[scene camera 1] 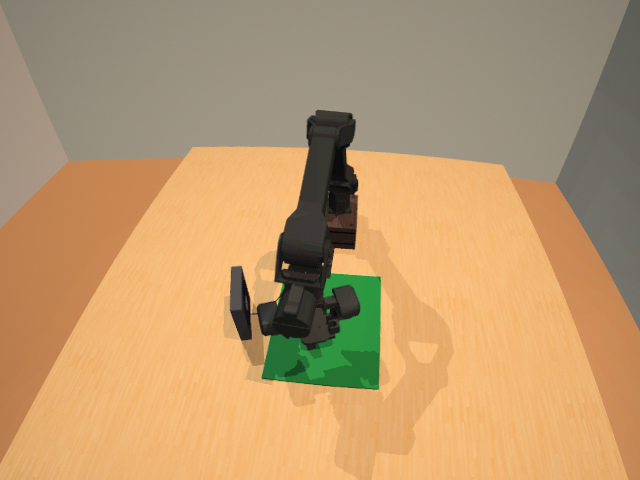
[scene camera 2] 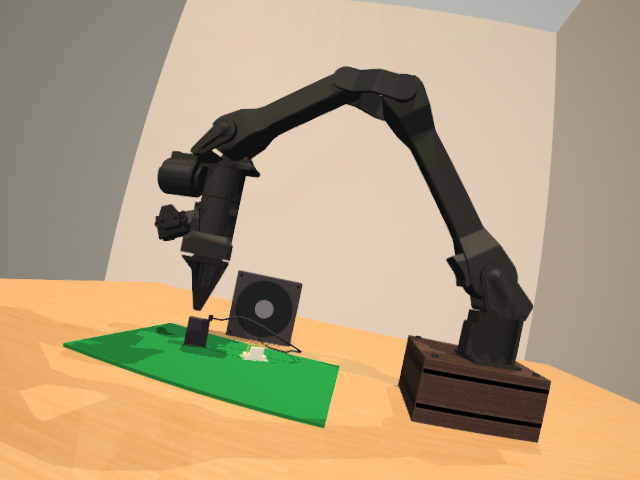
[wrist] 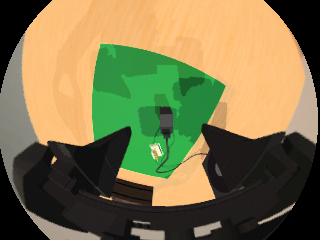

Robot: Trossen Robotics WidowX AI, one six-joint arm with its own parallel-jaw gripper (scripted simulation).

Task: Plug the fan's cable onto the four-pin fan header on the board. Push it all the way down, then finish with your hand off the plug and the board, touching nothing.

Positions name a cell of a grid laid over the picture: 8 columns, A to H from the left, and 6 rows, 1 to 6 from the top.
my gripper: scene camera 1 D5; scene camera 2 C4; wrist E4
